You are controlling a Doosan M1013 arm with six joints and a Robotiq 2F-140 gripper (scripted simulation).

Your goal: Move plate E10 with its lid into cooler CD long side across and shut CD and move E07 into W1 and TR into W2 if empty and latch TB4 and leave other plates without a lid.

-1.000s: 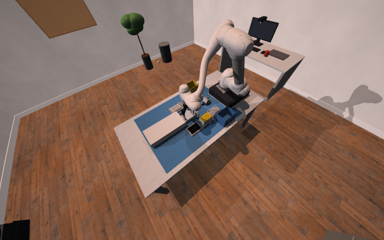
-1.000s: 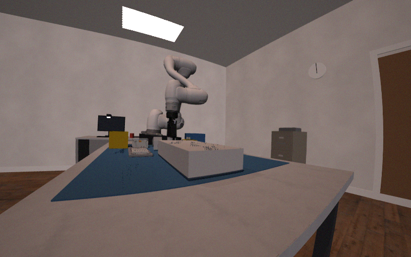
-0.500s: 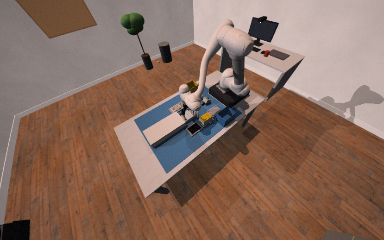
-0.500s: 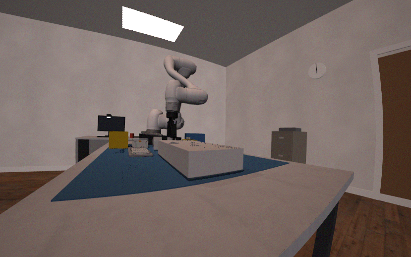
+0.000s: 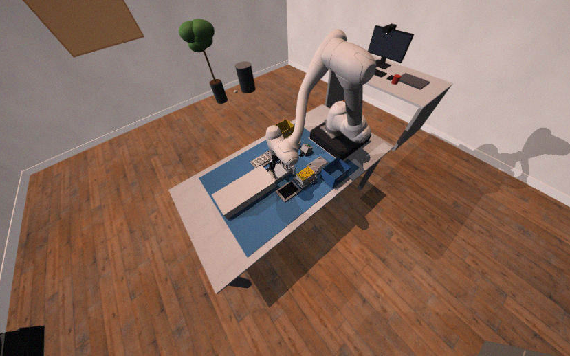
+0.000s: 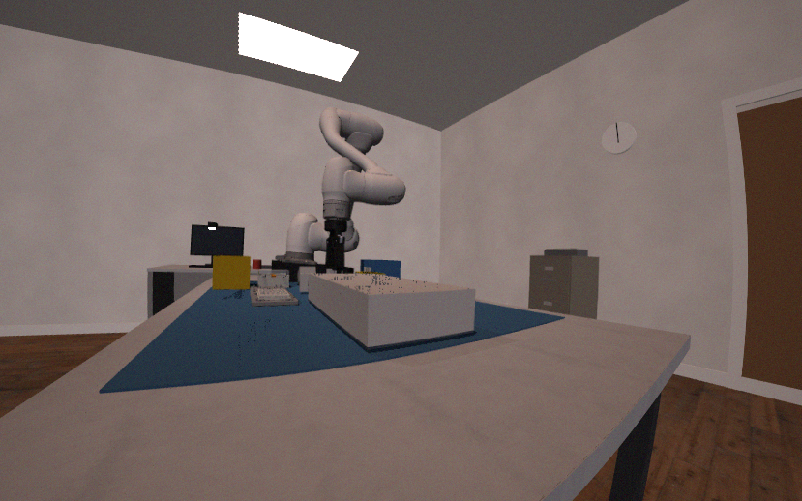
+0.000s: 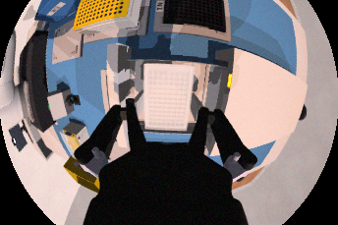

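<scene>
The cooler drawer lies 4 cm ahead of my hand and 3 cm below it. Also, from my hand: white cooler CD (17 cm ahead, 2 cm to the left, 2 cm below); then label N2 (20 cm to the right, 4 cm below); then black plate (19 cm to the left, 3 cm below, 3 cm ahead).
</scene>
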